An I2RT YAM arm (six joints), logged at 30 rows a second.
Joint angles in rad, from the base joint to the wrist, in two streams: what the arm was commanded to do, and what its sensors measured. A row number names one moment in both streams.
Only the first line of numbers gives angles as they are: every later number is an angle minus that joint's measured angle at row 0.
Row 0, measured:
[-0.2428 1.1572 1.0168 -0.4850 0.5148 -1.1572]
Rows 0 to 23, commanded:
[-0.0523 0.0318 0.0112 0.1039 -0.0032 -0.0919]
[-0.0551 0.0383 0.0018 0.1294 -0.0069 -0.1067]
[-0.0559 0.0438 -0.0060 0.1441 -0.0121 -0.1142]
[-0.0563 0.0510 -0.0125 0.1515 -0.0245 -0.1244]
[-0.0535 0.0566 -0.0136 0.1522 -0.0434 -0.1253]
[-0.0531 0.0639 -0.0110 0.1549 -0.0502 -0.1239]
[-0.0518 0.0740 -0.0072 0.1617 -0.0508 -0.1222]
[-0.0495 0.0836 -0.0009 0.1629 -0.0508 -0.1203]
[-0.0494 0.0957 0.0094 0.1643 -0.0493 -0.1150]
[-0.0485 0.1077 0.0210 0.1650 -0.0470 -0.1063]
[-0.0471 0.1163 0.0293 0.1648 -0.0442 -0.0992]
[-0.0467 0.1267 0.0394 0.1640 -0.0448 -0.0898]
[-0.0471 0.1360 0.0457 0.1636 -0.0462 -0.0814]
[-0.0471 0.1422 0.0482 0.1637 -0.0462 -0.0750]
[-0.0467 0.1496 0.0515 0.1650 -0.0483 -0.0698]
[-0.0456 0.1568 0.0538 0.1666 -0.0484 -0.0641]
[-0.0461 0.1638 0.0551 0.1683 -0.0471 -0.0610]
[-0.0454 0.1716 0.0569 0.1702 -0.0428 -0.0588]
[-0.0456 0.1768 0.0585 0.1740 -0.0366 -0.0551]
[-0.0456 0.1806 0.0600 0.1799 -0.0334 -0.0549]
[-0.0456 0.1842 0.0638 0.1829 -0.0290 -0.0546]
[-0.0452 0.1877 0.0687 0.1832 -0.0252 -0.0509]
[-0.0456 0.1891 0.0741 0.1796 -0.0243 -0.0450]
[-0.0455 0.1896 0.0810 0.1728 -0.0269 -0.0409]
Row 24, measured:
[-0.0507 0.1820 0.0462 0.1506 -0.0301 -0.0633]
